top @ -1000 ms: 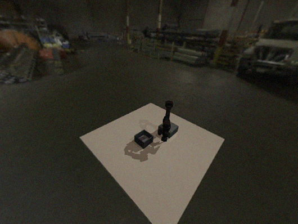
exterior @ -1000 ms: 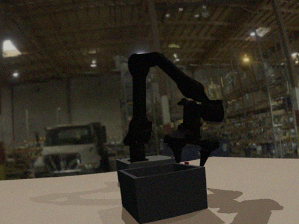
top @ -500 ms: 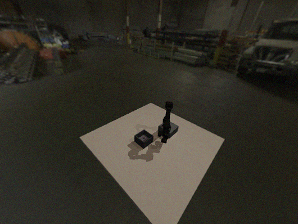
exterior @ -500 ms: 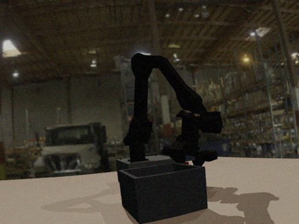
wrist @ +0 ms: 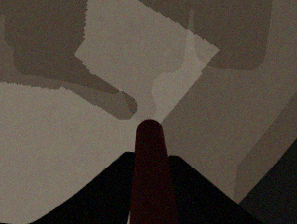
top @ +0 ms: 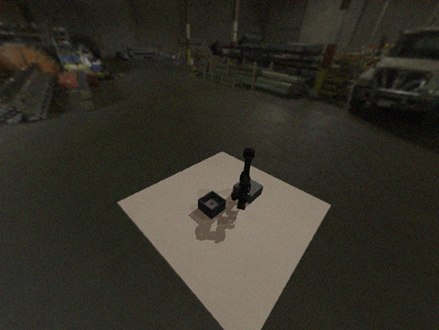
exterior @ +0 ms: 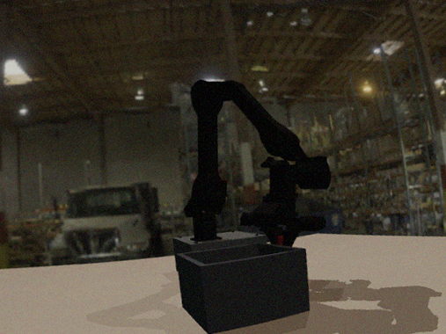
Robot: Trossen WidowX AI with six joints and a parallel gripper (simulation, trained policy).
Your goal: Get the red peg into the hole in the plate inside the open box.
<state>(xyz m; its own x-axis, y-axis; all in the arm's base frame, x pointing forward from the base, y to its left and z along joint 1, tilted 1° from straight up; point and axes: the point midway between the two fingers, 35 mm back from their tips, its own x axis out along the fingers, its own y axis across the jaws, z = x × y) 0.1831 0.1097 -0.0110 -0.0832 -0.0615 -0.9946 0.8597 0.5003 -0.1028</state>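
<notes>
Now: the plate 16 cm ahead of my gripper tip and 17 cm to the right of it. Round my gripper tip: dark box: 16 cm ahead, 17 cm to the right, 1 cm below; then red peg: 1 cm above.
</notes>
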